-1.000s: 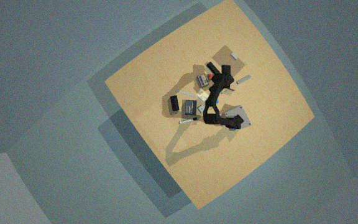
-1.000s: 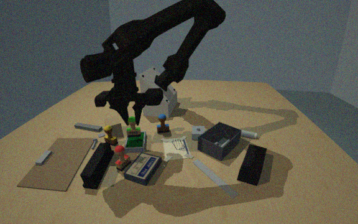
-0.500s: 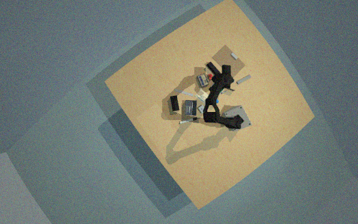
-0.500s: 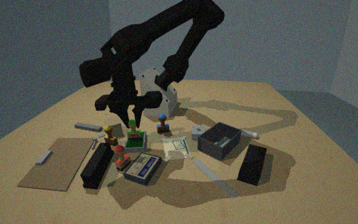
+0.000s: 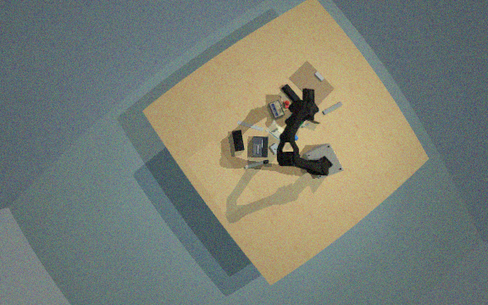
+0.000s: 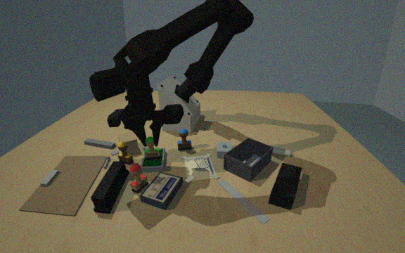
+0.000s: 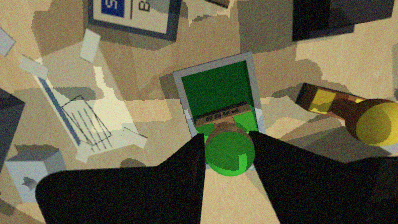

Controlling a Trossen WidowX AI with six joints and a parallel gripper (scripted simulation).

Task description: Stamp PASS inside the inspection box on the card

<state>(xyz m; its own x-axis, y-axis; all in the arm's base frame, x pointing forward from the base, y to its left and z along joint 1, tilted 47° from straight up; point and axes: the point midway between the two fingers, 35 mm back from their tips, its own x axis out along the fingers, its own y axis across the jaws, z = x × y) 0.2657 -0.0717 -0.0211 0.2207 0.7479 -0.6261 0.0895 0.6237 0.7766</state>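
My gripper tip is now 20 mm above the green-knobbed stamp. Also, from my gripper tip: yellow-knobbed stamp: 80 mm to the right, 30 mm below; green ink pad: 50 mm below; red-knobbed stamp: 100 mm ahead, 30 mm below, 10 mm to the right.
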